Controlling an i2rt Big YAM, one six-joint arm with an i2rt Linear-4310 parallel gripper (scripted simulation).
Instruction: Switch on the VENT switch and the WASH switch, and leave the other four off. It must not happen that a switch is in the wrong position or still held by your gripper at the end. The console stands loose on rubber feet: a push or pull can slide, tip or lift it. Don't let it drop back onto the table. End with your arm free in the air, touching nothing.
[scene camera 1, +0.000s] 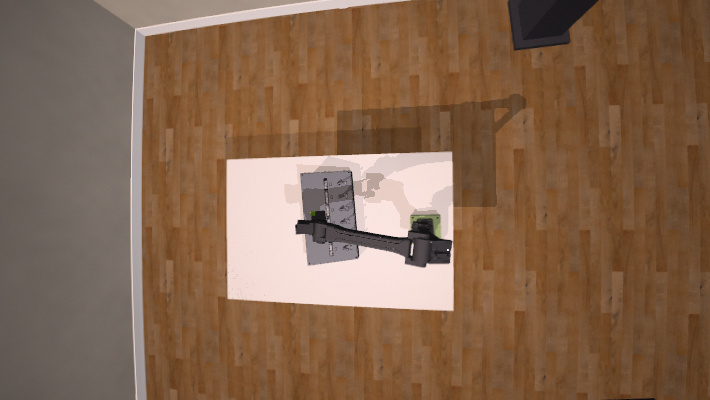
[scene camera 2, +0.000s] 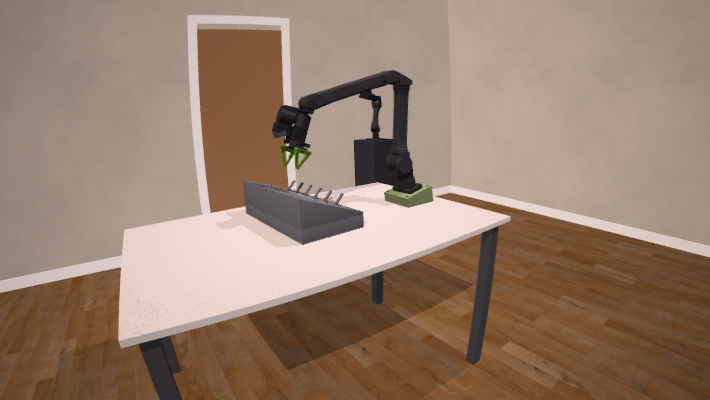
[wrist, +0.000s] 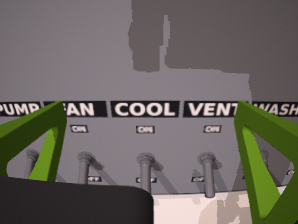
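Observation:
My gripper (wrist: 150, 110). Grey console (scene camera 2: 307, 219), also in scene camera 1 (scene camera 1: 332, 192), and in the wrist view (wrist: 154, 97).

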